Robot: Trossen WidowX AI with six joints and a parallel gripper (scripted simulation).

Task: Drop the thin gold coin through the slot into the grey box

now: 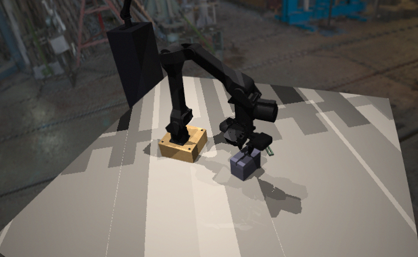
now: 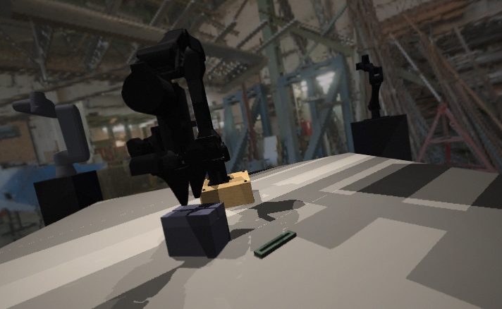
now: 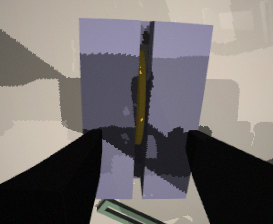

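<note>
The gold coin lies 6 cm below my gripper tip.
</note>
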